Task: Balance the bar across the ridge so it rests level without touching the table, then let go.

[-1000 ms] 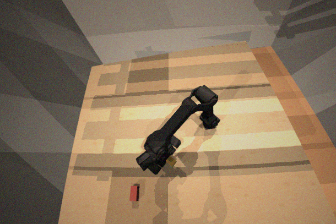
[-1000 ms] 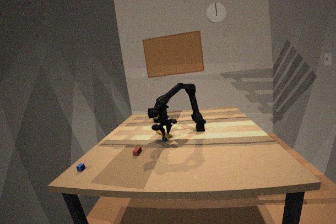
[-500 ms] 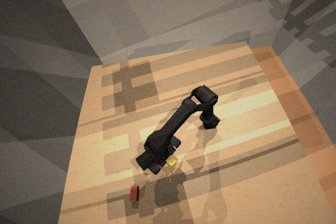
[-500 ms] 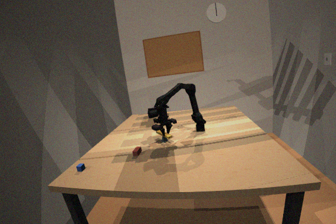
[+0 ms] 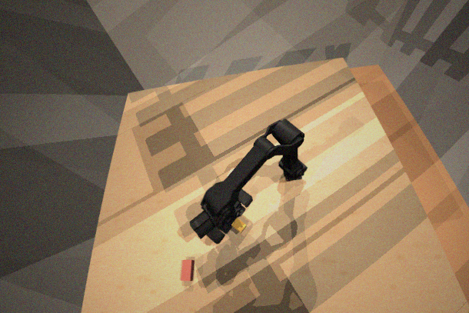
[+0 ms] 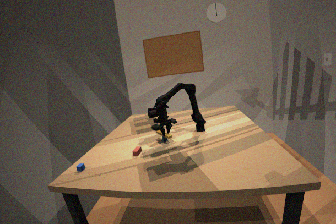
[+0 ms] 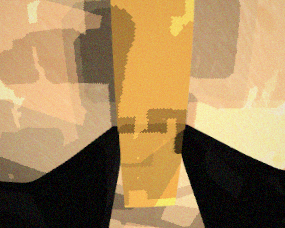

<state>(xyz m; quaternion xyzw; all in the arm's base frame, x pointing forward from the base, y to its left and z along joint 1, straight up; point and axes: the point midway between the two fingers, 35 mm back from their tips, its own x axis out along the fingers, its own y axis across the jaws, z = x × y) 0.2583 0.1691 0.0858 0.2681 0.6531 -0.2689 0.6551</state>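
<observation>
The yellow bar is 2 cm to the right of my gripper tip and 2 cm ahead of it. Also, from my gripper tip: red block 18 cm ahead, 15 cm to the left, 3 cm below; then small blue cube 48 cm ahead, 33 cm to the left, 3 cm below.
</observation>
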